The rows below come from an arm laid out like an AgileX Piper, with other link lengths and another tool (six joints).
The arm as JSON. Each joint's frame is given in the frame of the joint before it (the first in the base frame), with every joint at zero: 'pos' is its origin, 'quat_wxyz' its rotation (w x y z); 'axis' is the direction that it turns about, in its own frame. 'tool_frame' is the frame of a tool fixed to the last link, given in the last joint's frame.
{
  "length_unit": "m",
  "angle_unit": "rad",
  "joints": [
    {
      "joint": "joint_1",
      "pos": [
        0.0,
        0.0,
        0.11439
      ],
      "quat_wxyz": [
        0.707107,
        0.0,
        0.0,
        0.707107
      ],
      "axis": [
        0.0,
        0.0,
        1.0
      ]
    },
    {
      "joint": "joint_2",
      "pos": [
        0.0,
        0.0,
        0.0
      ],
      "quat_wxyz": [
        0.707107,
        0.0,
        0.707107,
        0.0
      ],
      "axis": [
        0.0,
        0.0,
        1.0
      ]
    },
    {
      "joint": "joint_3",
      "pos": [
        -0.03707,
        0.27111,
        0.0
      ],
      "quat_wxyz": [
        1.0,
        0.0,
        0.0,
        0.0
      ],
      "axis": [
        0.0,
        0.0,
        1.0
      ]
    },
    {
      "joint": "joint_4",
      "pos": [
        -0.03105,
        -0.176,
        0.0
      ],
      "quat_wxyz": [
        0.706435,
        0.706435,
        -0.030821,
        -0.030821
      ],
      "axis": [
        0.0,
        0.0,
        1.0
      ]
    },
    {
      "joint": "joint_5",
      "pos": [
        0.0,
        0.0,
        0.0
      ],
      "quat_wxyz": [
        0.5,
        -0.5,
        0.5,
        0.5
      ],
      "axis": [
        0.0,
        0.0,
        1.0
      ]
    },
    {
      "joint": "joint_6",
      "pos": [
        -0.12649,
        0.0,
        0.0
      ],
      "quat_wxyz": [
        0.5,
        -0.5,
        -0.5,
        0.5
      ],
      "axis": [
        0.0,
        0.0,
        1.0
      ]
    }
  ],
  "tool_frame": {
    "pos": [
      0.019,
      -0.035,
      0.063
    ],
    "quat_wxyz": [
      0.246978,
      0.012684,
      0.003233,
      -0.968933
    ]
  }
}
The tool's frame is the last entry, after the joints.
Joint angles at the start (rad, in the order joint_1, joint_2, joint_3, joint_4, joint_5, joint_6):
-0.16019 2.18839 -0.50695 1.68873 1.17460 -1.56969
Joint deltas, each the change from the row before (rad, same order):
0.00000 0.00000 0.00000 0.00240 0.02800 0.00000
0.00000 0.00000 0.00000 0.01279 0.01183 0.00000
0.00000 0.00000 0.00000 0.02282 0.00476 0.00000
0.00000 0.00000 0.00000 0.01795 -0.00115 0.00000
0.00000 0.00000 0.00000 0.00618 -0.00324 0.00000
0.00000 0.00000 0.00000 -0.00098 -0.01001 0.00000
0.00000 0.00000 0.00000 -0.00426 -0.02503 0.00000
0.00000 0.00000 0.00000 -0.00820 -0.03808 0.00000
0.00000 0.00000 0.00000 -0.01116 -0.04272 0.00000
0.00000 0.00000 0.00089 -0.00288 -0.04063 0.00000
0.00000 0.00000 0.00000 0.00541 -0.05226 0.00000
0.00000 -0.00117 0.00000 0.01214 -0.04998 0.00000
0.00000 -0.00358 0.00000 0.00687 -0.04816 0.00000
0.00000 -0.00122 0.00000 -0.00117 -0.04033 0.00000
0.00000 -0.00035 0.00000 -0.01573 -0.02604 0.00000
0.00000 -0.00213 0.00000 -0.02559 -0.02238 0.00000
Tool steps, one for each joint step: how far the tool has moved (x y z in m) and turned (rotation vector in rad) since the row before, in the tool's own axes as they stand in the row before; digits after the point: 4 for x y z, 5 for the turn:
0.0022 0.0048 -0.0010 -0.02565 0.01148 0.00022
-0.0011 0.0030 -0.0007 -0.01623 -0.00482 0.00411
-0.0034 0.0027 -0.0007 -0.01465 -0.01650 0.00753
-0.0031 0.0013 -0.0004 -0.00723 -0.01534 0.00600
-0.0013 0.0000 0.0000 0.00001 -0.00664 0.00215
-0.0008 -0.0017 0.0003 0.00923 -0.00400 -0.00010
-0.0016 -0.0045 0.0008 0.02389 -0.00853 -0.00095
-0.0021 -0.0070 0.0013 0.03709 -0.01167 -0.00230
-0.0021 -0.0080 0.0014 0.04242 -0.01167 -0.00375
-0.0031 -0.0072 0.0012 0.03719 -0.01696 0.00039
-0.0057 -0.0083 0.0013 0.04354 -0.02914 0.00392
-0.0065 -0.0072 0.0010 0.03837 -0.03330 0.00680
-0.0053 -0.0068 0.0007 0.03801 -0.02949 0.00226
-0.0035 -0.0066 0.0010 0.03530 -0.01911 -0.00075
0.0000 -0.0054 0.0010 0.02865 -0.00225 -0.00984
0.0018 -0.0050 0.0008 0.02822 0.00474 -0.01809

